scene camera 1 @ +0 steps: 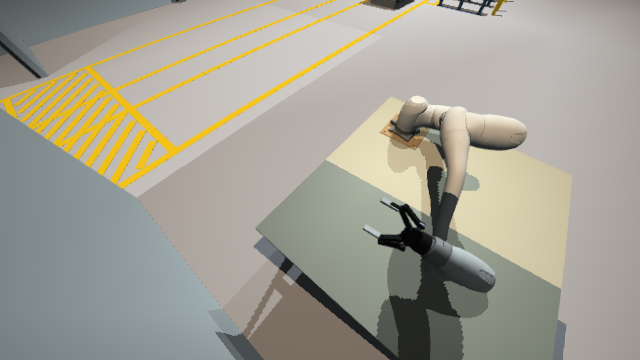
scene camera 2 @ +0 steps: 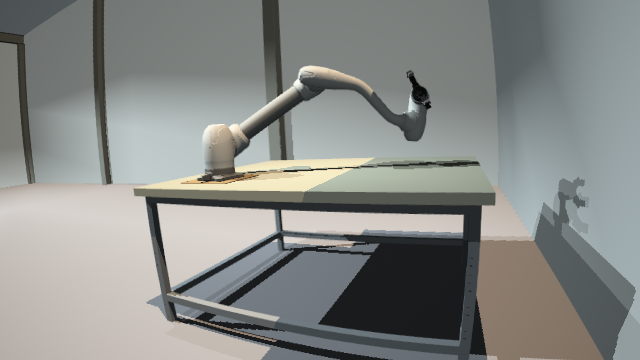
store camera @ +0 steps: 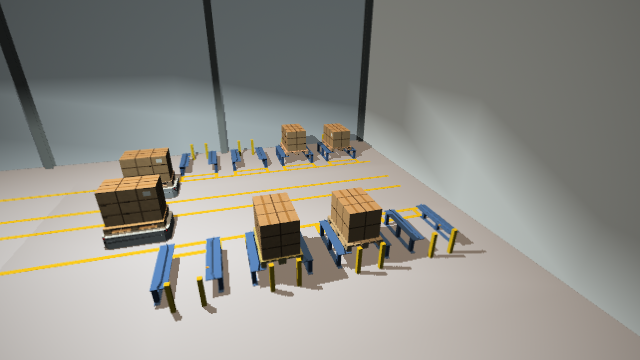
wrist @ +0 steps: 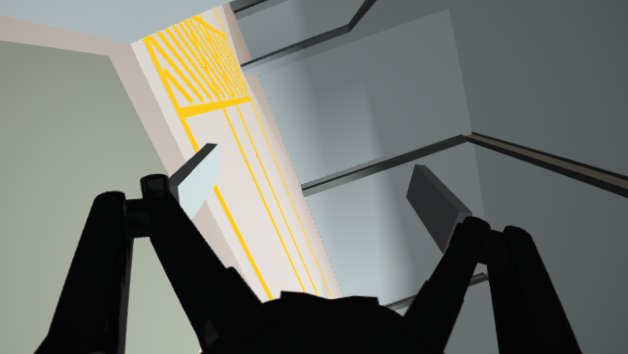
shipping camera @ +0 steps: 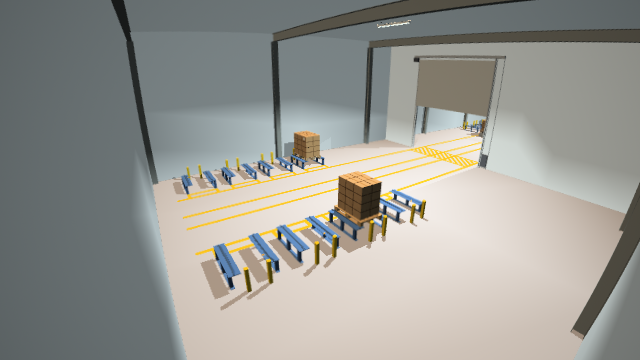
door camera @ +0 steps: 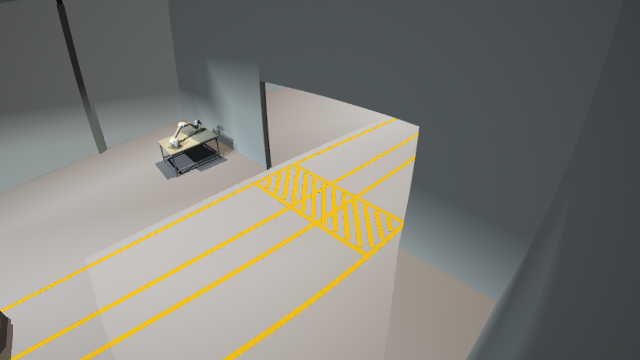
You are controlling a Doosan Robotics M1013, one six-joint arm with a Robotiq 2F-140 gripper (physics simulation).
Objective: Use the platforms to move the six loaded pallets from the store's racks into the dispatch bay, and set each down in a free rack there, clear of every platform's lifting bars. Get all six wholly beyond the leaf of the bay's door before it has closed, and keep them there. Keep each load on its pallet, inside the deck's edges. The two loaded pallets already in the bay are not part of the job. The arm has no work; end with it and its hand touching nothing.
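Pixels of known places: gripper, fingertip midpoint: (scene camera 1: pixel 372 213) (scene camera 2: pixel 418 86) (wrist: pixel 316 171) (door camera: pixel 201 122); arm's base, link origin: (scene camera 1: pixel 404 130) (scene camera 2: pixel 220 178) (door camera: pixel 177 147).
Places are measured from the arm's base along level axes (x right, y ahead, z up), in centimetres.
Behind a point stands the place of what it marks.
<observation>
In the store camera, a near platform (store camera: pixel 137 239) {x 326.8, y -564.5, z -58.0 cm} and a far platform (store camera: pixel 172 190) {x 552.2, y -584.8, z -51.1 cm} stand in the marked lanes, each under a pallet with a carton load (store camera: pixel 131 202) {x 338.9, y -567.2, z 27.7 cm} (store camera: pixel 146 165) {x 551.4, y -531.8, z 28.7 cm}. Four loaded pallets (store camera: pixel 276 227) {x 179.7, y -865.7, z 40.8 cm} (store camera: pixel 356 215) {x 207.2, y -1020.9, z 35.4 cm} (store camera: pixel 293 139) {x 772.5, y -950.9, z 16.7 cm} (store camera: pixel 336 136) {x 789.5, y -1111.1, z 16.8 cm} sit on racks. In the shipping camera, two loaded pallets (shipping camera: pixel 359 196) {x -73.7, y 1089.0, z 41.6 cm} (shipping camera: pixel 306 145) {x 501.1, y 997.3, z 31.5 cm} sit on bay racks; other bay racks are free. The door's leaf (shipping camera: pixel 455 86) {x 346.5, y 244.9, z 300.0 cm} hangs partway down, with the doorway open below. My gripper (scene camera 1: pixel 378 216) {x -32.4, y 93.3, z 38.2 cm} (scene camera 2: pixel 419 90) {x -32.4, y 93.3, z 38.2 cm} (wrist: pixel 316 171) {x -32.4, y 93.3, z 38.2 cm} is open and empty above the table, touching nothing.
The arm's table (door camera: pixel 172 145) {x -26.0, y -12.0, z 0.7 cm} (scene camera 1: pixel 310 220) {x -5.7, y 102.3, z -0.6 cm} (scene camera 2: pixel 400 197) {x 16.3, y 98.0, z -2.2 cm} stands beside the lanes near the wall. A hatched yellow zone (door camera: pixel 330 207) {x 398.3, y 237.8, z -75.6 cm} (shipping camera: pixel 445 156) {x 355.9, y 234.9, z -75.3 cm} crosses the doorway. Yellow posts (shipping camera: pixel 247 280) (store camera: pixel 271 277) stand behind racks. Free store racks (store camera: pixel 214 260) {x 207.7, y -745.5, z -40.8 cm} (store camera: pixel 402 227) {x 262.4, y -1149.9, z -40.8 cm} flank the lanes.
</observation>
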